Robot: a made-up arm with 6 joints.
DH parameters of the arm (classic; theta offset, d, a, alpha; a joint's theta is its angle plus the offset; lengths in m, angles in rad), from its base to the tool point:
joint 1: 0 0.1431 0.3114 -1.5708
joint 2: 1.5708 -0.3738 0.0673 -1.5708
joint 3: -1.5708 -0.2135 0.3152 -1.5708
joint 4: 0 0.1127 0.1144 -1.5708
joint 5: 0 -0.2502 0.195 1.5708
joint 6: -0.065 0 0.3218 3.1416
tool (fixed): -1.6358 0.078 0 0
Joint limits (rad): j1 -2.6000..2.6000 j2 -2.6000..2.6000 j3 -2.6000..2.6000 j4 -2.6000..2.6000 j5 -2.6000..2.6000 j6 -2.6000..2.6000
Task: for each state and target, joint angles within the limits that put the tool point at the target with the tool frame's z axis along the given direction. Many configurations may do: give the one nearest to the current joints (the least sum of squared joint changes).
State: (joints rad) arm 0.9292 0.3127 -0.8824 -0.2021 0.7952 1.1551
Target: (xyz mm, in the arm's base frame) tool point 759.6 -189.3 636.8 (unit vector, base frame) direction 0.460 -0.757 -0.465
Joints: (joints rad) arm 0.5401 0.5426 -1.7242 -0.7636 0.3613 1.1431
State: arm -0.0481 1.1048 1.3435 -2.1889 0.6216 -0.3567
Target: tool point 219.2 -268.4 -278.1 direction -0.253 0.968 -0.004
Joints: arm -0.4886 2.0343 1.7516 -2.5559 0.5877 -0.7042
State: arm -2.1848 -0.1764 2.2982 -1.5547 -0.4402 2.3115
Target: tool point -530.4 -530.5 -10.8 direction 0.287 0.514 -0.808
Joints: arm -1.4399 -0.3038 2.6000 -1.5371 -0.7654 2.5979
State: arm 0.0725 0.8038 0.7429 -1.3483 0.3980 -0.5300
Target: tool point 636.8 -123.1 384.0 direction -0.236 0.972 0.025
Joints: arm 0.6595 1.3413 1.1385 -1.7936 0.0705 -0.6836
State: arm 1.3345 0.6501 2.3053 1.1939 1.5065 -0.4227
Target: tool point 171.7 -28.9 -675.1 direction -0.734 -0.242 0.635
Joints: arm 0.7103 0.6820 1.8212 1.4514 1.2919 -0.0217
